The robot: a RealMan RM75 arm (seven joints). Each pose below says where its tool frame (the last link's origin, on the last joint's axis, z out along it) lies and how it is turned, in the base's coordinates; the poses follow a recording.
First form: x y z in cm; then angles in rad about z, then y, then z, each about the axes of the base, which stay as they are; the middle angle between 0 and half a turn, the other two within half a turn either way.
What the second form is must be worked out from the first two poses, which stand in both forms.
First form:
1: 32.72, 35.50, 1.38, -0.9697, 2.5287, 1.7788
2: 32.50, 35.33, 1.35, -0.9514, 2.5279, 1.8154
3: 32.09, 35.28, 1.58, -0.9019, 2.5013, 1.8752
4: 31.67, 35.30, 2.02, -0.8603, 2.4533, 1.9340
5: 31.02, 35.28, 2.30, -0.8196, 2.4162, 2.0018
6: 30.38, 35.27, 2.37, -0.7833, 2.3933, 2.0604
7: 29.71, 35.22, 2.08, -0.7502, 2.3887, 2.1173
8: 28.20, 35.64, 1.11, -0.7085, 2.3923, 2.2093
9: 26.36, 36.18, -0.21, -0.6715, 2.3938, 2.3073
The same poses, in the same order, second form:
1: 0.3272, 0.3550, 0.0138, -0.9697, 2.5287, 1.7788
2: 0.3250, 0.3533, 0.0135, -0.9514, 2.5279, 1.8154
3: 0.3209, 0.3528, 0.0158, -0.9019, 2.5013, 1.8752
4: 0.3167, 0.3530, 0.0202, -0.8603, 2.4533, 1.9340
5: 0.3102, 0.3528, 0.0230, -0.8196, 2.4162, 2.0018
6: 0.3038, 0.3527, 0.0237, -0.7833, 2.3933, 2.0604
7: 0.2971, 0.3522, 0.0208, -0.7502, 2.3887, 2.1173
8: 0.2820, 0.3564, 0.0111, -0.7085, 2.3923, 2.2093
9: 0.2636, 0.3618, -0.0021, -0.6715, 2.3938, 2.3073
